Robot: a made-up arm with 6 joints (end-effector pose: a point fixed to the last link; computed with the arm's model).
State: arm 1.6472 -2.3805 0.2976 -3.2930 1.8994 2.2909
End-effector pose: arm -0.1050 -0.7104 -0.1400 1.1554 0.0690 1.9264
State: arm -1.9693 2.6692 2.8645 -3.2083 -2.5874 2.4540
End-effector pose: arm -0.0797 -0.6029 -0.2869 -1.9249 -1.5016 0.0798
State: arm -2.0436 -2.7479 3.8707 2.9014 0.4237 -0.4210
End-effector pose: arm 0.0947 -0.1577 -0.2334 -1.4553 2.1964 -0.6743
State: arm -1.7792 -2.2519 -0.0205 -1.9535 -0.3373 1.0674
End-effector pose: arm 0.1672 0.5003 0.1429 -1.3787 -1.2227 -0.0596
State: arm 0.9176 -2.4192 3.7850 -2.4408 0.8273 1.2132
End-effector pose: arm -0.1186 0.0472 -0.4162 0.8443 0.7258 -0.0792
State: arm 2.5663 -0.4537 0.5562 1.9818 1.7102 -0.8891
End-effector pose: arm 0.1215 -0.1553 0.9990 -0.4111 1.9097 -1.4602
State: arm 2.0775 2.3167 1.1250 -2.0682 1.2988 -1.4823
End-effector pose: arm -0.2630 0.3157 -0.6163 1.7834 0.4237 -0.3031
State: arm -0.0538 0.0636 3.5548 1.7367 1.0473 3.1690
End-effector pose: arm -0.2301 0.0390 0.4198 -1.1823 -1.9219 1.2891
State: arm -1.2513 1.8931 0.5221 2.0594 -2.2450 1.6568
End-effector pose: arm 0.3023 -0.6735 -0.3521 -0.0036 -1.8388 -1.1908
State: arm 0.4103 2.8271 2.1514 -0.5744 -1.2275 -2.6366
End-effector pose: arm 0.4063 0.0295 -0.6796 1.6650 1.1972 -2.3058
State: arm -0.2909 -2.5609 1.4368 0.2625 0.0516 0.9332
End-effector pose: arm -0.5214 -0.0060 -0.6194 -0.3268 1.9137 1.1205
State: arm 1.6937 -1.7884 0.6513 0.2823 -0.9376 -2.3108
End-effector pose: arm 0.2554 -0.8078 0.1979 -2.0362 -0.6463 -1.5883
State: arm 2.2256 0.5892 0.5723 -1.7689 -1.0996 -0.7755
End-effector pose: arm -0.4200 0.4950 0.4300 0.1550 -2.7565 -0.9667
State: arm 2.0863 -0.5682 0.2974 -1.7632 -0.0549 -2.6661
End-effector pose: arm -0.0479 0.0221 0.7580 -0.3105 -1.8217 0.7064
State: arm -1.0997 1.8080 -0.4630 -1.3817 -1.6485 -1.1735
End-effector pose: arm 0.0634 -0.1911 -0.1593 -1.1789 -0.5065 0.3721
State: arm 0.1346 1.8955 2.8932 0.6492 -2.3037 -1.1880
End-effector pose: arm 0.6422 -0.0423 0.2941 0.9580 0.7467 -1.2357
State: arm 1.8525 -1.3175 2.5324 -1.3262 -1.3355 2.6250
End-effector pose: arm 0.2875 -0.8533 0.1664 0.4896 -1.6280 -2.0255
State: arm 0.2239 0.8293 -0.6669 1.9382 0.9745 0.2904
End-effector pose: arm 0.5577 0.1862 0.1766 -0.8787 -0.0182 2.1211
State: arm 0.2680 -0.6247 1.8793 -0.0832 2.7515 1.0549
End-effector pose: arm -0.5286 -0.3113 0.7965 -1.1752 0.7930 0.7758
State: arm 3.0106 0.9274 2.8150 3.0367 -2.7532 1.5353
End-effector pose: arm -0.3403 -0.1165 0.7846 -1.1692 1.1630 1.1212
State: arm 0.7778 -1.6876 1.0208 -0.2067 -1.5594 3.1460
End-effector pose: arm -0.4943 -0.7078 0.2400 -2.1229 -1.1367 -1.4975
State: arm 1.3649 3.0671 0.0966 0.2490 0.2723 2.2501
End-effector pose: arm 0.0934 -0.3148 -0.5205 0.8276 -0.2762 -1.8857
